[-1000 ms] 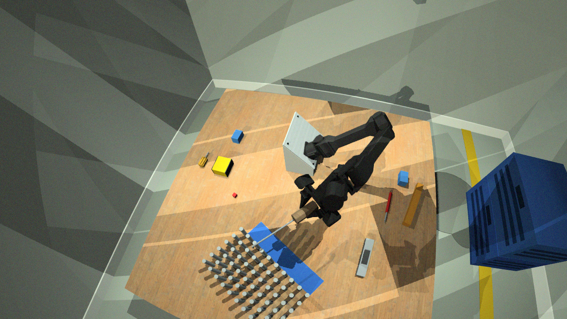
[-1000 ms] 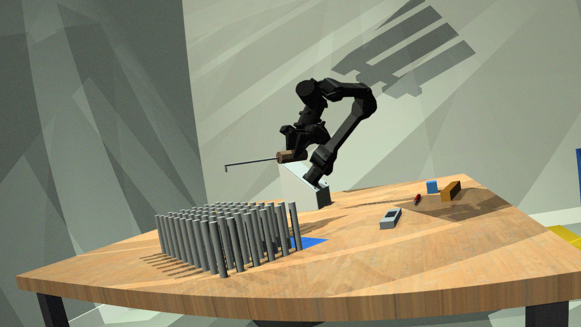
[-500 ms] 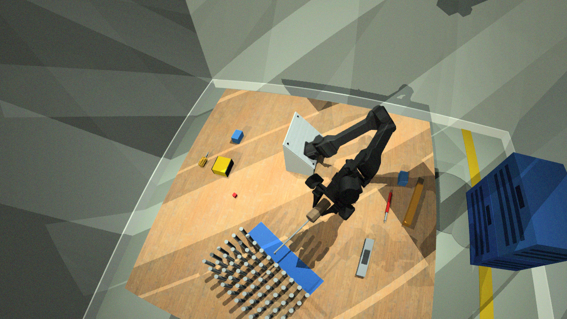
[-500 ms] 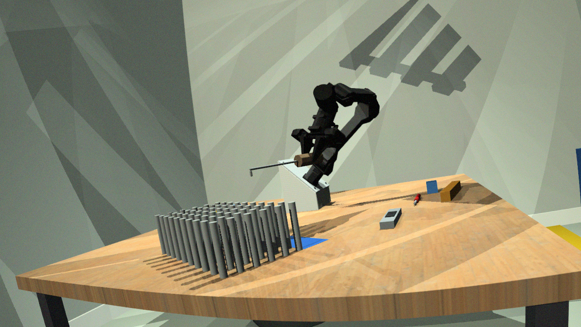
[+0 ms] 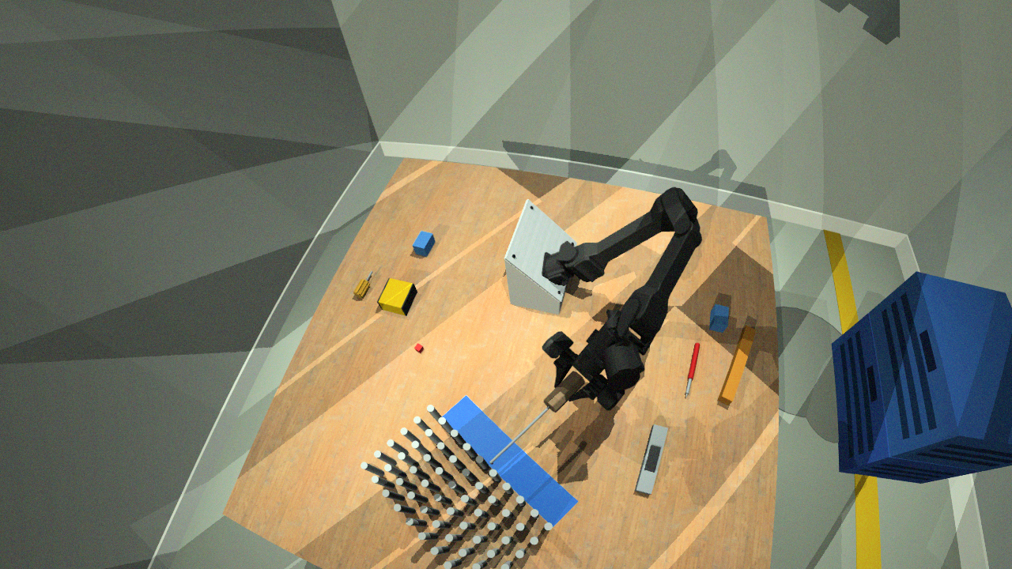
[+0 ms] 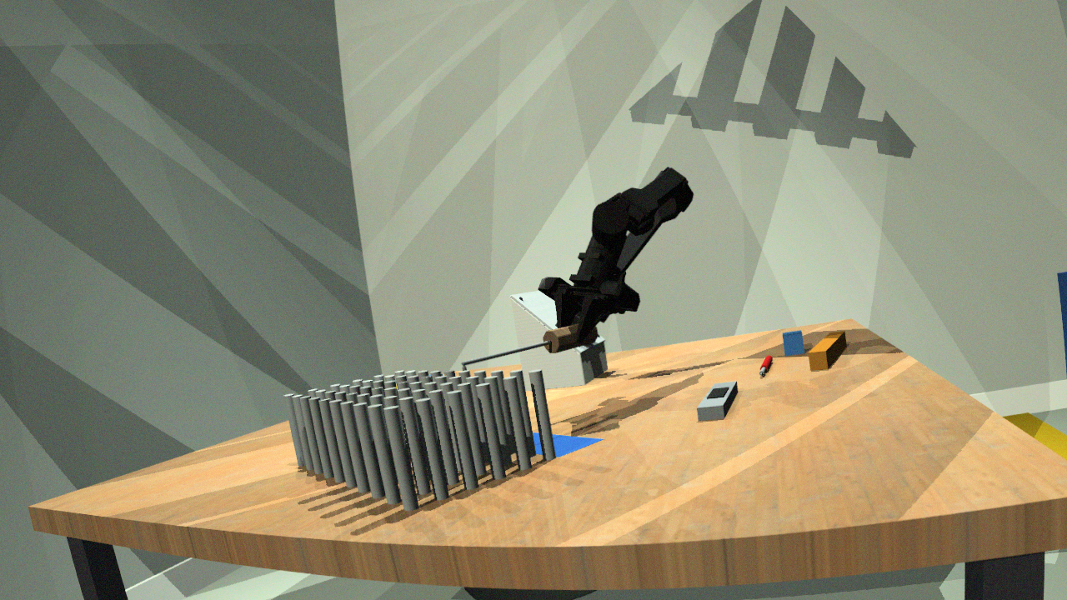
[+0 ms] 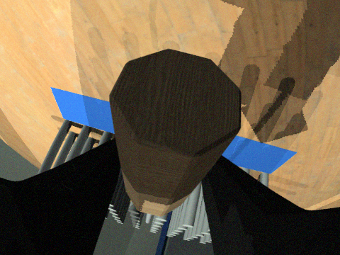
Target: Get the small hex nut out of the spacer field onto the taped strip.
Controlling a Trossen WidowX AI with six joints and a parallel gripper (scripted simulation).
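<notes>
My gripper tip is 140 mm short of the blue taped strip, 100 mm to the left of it and 120 mm above it. The rest, counted from my gripper tip: hook tool: 80 mm ahead, 60 mm to the right; grey block: 100 mm ahead, 220 mm to the left, 100 mm below; red screwdriver: 110 mm behind, 320 mm to the left, 110 mm below.
</notes>
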